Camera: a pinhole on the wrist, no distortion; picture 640 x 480 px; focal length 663.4 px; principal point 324.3 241.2 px. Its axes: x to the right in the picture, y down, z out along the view. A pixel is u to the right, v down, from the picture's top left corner.
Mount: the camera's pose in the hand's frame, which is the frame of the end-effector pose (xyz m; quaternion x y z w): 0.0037 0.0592 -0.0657 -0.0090 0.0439 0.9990 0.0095
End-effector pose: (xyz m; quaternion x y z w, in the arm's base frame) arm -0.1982 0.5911 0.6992 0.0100 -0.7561 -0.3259 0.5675
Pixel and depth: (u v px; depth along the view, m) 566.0 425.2 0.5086
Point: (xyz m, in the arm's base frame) -0.5302 0.8558 0.4535
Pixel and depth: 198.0 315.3 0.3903
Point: -0.4898 0.7604 0.7366
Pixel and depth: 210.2 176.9 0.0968
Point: -0.2038 0.6588 0.7496
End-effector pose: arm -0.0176 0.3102 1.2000 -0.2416 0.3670 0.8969 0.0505
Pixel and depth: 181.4 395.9 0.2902
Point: -0.1658 0.4506 1.3235
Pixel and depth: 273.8 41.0 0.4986
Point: -0.2827 0.4098 1.5998
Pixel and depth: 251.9 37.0 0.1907
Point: -0.1205 0.2926 1.3478
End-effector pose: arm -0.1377 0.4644 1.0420 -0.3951 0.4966 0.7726 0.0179
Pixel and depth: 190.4 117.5 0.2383
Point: -0.3229 0.5160 1.1373
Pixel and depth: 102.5 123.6 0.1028
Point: -0.2201 0.4356 1.0905
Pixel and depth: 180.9 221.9 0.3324
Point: -0.3840 0.5977 1.1226
